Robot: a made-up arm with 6 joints.
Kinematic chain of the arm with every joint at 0, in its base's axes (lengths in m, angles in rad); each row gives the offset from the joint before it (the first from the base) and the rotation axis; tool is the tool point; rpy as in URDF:
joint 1: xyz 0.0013 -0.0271 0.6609 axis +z
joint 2: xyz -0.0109 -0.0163 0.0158 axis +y
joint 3: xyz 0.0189 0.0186 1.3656 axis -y
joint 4: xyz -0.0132 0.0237 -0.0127 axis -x
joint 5: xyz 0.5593 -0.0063 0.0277 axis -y
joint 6: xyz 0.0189 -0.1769 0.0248 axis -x
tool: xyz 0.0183 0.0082 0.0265 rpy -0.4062 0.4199 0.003
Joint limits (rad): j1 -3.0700..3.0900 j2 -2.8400..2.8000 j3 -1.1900..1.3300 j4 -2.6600..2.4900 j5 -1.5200..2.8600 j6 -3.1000..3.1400
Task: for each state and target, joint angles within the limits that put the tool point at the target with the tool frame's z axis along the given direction. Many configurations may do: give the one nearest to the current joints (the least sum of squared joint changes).
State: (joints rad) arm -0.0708 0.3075 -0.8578 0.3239 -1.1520 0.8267
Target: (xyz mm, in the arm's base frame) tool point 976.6 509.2 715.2 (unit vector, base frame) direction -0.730 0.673 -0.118
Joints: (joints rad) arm 0.6181 1.0885 -0.5959 -0.1640 -1.2327 1.1105
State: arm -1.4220 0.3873 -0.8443 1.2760 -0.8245 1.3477
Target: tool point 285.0 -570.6 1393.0 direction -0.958 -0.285 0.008
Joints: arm -1.2911 0.3241 -1.1828 2.1040 -0.4541 2.1315
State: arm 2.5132 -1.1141 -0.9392 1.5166 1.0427 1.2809
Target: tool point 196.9 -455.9 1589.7 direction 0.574 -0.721 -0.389
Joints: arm 2.2958 -0.7774 -1.1679 1.9183 1.6968 0.3363
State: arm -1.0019 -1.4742 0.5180 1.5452 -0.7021 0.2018
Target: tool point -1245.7 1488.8 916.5 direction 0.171 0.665 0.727
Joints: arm -0.8588 -1.5730 0.9341 1.3966 -0.5559 0.0598
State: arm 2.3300 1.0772 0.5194 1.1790 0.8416 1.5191
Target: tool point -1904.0 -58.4 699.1 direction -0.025 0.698 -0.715
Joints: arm 3.0900 1.4024 0.8867 1.9722 0.0766 1.6227
